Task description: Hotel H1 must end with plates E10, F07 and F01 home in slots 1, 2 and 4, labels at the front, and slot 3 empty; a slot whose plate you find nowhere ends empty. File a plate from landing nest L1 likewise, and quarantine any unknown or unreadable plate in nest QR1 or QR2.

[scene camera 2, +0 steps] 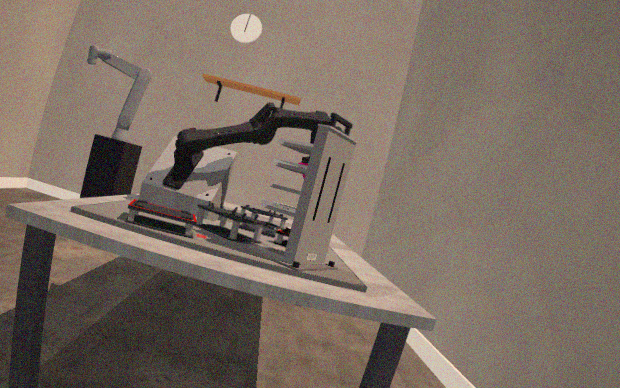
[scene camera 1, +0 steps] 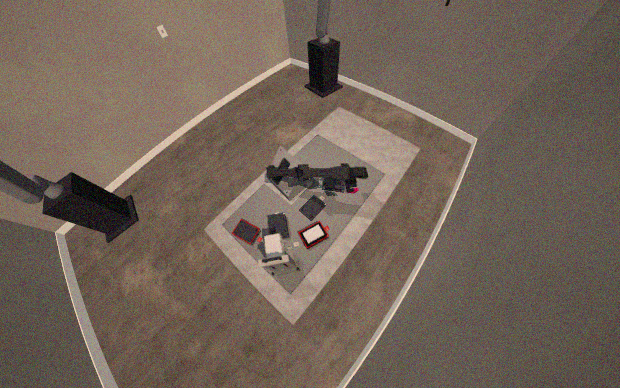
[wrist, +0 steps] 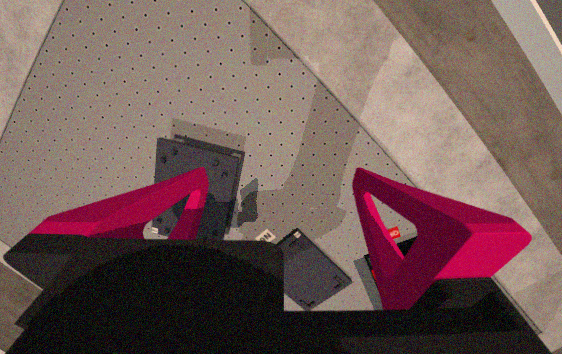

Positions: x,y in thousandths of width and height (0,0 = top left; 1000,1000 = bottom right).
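There's a perforated grey baseplate (scene camera 1: 549,535) here, and you'd find the baseplate (wrist: 184,250) in the wrist camera's view too. As for my gripper (wrist: 499,496), it's open, with nothing held in it.
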